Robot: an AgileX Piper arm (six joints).
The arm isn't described. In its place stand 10 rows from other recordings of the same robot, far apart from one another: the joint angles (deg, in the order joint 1, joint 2, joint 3, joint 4, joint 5, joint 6), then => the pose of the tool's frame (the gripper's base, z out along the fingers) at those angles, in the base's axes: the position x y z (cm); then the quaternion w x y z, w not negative.
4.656 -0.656 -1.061 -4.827 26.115 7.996 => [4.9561, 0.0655, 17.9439, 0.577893, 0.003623, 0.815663, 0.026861]
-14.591 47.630 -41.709 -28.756 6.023 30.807 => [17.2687, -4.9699, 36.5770, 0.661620, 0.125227, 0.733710, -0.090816]
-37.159 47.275 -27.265 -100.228 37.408 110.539 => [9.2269, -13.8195, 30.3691, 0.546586, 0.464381, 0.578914, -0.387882]
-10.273 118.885 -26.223 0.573 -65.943 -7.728 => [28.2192, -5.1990, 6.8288, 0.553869, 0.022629, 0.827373, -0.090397]
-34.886 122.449 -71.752 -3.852 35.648 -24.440 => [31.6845, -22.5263, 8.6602, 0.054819, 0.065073, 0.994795, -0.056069]
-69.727 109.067 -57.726 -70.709 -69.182 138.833 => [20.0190, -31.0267, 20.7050, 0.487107, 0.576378, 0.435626, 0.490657]
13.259 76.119 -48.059 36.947 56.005 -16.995 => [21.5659, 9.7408, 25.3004, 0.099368, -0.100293, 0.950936, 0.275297]
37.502 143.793 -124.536 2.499 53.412 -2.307 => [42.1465, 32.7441, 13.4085, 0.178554, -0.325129, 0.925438, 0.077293]
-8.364 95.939 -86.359 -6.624 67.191 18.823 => [34.2732, -6.0171, 31.5889, 0.162570, 0.218382, 0.961332, -0.041485]
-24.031 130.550 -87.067 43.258 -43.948 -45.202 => [44.1595, -24.4283, 16.8862, 0.579928, 0.246672, 0.682181, -0.370764]
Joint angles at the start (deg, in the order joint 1, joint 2, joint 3, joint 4, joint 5, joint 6): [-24.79, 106.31, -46.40, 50.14, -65.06, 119.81]
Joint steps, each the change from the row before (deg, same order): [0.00, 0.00, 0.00, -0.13, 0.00, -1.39]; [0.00, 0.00, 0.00, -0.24, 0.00, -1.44]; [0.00, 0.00, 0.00, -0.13, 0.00, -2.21]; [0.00, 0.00, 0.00, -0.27, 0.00, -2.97]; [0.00, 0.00, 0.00, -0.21, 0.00, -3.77]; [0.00, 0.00, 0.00, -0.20, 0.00, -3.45]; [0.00, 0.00, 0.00, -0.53, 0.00, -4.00]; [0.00, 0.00, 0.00, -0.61, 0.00, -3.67]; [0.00, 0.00, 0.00, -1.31, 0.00, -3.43]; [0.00, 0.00, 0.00, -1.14, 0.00, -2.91]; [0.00, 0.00, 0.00, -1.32, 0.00, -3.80]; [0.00, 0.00, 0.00, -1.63, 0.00, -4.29]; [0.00, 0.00, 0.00, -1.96, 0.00, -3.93]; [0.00, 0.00, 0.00, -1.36, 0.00, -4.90]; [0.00, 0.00, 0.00, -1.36, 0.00, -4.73]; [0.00, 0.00, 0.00, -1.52, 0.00, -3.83]
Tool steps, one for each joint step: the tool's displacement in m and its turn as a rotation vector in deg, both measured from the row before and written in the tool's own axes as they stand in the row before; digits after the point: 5 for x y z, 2 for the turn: [0.00016, -0.00009, 0.00000, 0.06, 0.10, -1.44]; [0.00030, -0.00016, 0.00000, 0.10, 0.19, -1.54]; [0.00017, -0.00009, 0.00000, 0.05, 0.11, -2.26]; [0.00035, -0.00016, 0.00000, 0.10, 0.22, -3.08]; [0.00028, -0.00011, 0.00000, 0.06, 0.18, -3.86]; [0.00027, -0.00009, 0.00000, 0.05, 0.17, -3.53]; [0.00074, -0.00019, 0.00000, 0.10, 0.47, -4.22]; [0.00086, -0.00016, 0.00000, 0.08, 0.55, -3.93]; [0.00187, -0.00024, -0.00002, 0.11, 1.18, -3.98]; [0.00164, -0.00011, -0.00001, 0.04, 1.03, -3.39]; [0.00190, -0.00003, -0.00002, -0.03, 1.20, -4.36]; [0.00234, 0.00012, -0.00003, -0.14, 1.47, -4.98]; [0.00280, 0.00035, -0.00004, -0.29, 1.75, -4.76]; [0.00192, 0.00038, -0.00002, -0.30, 1.20, -5.47]; [0.00188, 0.00054, -0.00002, -0.40, 1.17, -5.30]; [0.00205, 0.00078, -0.00003, -0.54, 1.27, -4.47]
